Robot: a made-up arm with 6 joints.
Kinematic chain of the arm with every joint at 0, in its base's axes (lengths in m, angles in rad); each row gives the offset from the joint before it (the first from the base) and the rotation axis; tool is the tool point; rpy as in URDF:
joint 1: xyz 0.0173 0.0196 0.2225 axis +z
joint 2: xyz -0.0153 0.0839 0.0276 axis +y
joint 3: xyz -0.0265 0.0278 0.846 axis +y
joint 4: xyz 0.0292 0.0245 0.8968 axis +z
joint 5: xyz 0.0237 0 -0.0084 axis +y
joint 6: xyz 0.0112 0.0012 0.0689 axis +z
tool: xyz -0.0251 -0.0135 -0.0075 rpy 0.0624 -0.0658 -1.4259
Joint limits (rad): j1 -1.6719..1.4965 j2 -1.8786..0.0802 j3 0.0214..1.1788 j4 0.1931..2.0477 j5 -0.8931..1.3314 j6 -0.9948..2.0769
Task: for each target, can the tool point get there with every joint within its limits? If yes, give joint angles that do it. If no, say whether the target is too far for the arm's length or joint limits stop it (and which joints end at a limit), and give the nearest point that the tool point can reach.
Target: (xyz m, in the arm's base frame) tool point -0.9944 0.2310 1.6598
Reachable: yes | joints -0.0078 -0.8273 0.3605 1.4066 0.8906 0.7358
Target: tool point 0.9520 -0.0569 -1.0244
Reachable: no: joint limits stop it (at a limit: joint 1, joint 2, joint 3, joint 4, joint 5, joint 6) | nearest point 0.4066 1.6354 -0.2772 | short by 1.929 m
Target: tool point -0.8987 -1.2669 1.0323
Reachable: yes | joints 1.0383 -1.3197 0.3367 0.4372 0.4856 0.8366
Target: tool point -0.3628 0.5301 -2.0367
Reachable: no: too far | nearest point -0.9971 1.3820 -0.3103 | short by 2.027 m
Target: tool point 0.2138 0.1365 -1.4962
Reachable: no: joint limits stop it (at a limit: joint 1, joint 2, joint 3, joint 4, joint 5, joint 6) | nearest point 0.4066 1.6354 -0.2772 | short by 1.942 m
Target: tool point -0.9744 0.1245 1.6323
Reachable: yes | joints 0.0305 -0.9534 0.6116 0.6166 0.1299 0.1305
